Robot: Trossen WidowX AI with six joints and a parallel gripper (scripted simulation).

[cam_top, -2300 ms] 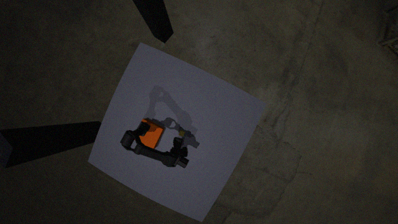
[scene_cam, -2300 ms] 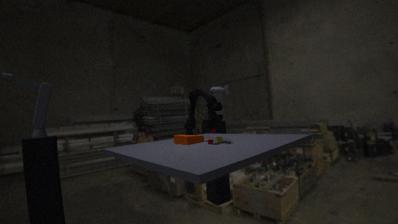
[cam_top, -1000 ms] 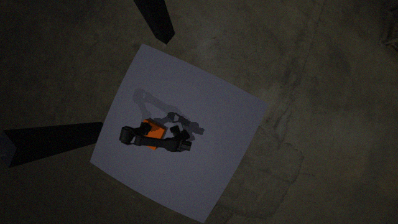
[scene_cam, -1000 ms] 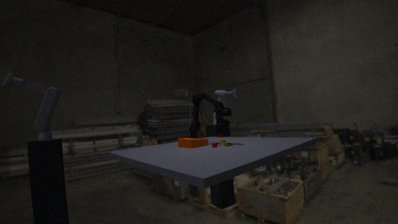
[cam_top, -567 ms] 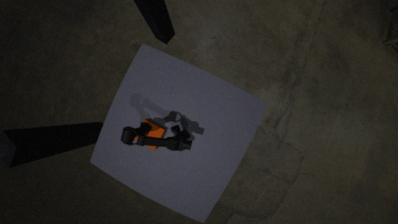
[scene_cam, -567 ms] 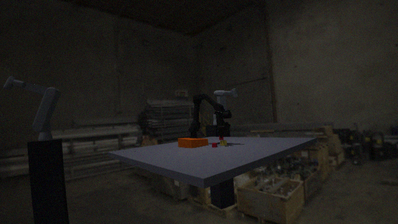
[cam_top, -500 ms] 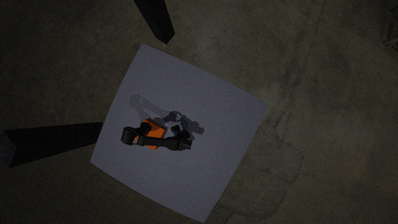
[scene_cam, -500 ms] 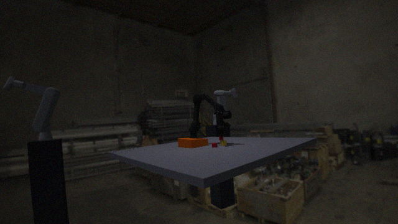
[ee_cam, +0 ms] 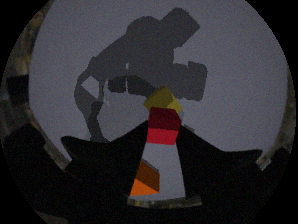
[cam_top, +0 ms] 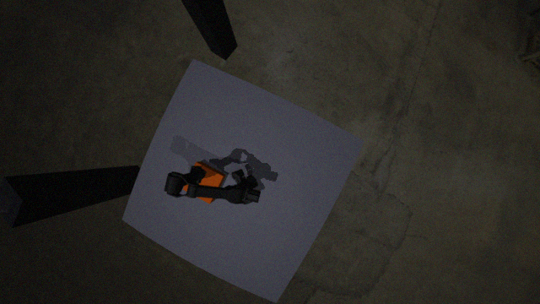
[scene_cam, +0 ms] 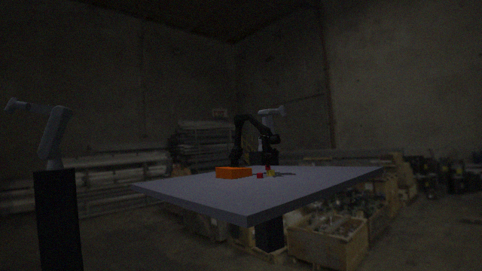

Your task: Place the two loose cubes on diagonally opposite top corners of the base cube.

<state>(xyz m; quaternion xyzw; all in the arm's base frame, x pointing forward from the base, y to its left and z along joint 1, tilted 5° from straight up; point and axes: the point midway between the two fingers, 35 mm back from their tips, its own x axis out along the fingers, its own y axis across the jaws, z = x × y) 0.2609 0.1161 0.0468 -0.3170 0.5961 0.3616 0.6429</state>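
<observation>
Right now the yellow cube is 40 mm below my gripper tip, 10 mm to the left of it and 10 mm ahead of it.
</observation>
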